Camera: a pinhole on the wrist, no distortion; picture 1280 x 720 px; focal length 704.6 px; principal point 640.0 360.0 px. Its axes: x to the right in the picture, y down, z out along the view. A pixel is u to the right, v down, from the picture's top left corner.
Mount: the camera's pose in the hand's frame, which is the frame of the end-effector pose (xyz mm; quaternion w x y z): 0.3 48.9 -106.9 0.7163 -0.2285 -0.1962 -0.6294
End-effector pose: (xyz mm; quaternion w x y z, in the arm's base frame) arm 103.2 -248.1 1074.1 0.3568 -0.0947 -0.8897 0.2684
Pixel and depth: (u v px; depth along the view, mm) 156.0 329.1 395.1
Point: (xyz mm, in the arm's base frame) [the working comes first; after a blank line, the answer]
In the camera's frame: -271.4 -17.3 395.1

84.4 122.2 737.2
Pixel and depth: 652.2 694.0 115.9
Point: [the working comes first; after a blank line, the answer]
In the camera's frame: 2.0 54.9 115.9

70.4 -121.6 1050.7
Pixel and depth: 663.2 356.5 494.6
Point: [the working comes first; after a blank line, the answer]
In the camera's frame: 16.3 -2.5 494.6

-117.3 -105.3 716.9
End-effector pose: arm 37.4 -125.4 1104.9 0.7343 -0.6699 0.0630 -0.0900
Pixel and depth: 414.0 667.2 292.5
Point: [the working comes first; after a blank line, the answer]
In the camera's frame: -93.8 127.5 292.5

180.3 -57.2 809.9
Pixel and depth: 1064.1 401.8 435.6
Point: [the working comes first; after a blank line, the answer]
In the camera's frame: 262.2 25.8 435.6

187.7 254.4 1055.8
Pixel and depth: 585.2 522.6 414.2
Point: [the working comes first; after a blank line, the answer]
In the camera's frame: -32.2 95.6 414.2

188.1 82.7 805.8
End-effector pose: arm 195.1 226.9 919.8 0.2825 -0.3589 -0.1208 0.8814
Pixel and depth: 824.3 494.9 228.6
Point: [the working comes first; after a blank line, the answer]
In the camera's frame: 59.8 43.8 228.6

30.6 146.3 912.2
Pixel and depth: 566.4 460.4 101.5
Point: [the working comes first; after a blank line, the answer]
In the camera's frame: -10.6 14.5 101.5

160.5 140.2 841.1
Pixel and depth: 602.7 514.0 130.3
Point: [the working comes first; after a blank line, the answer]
In the camera's frame: -6.9 28.5 130.3

128.6 136.3 844.1
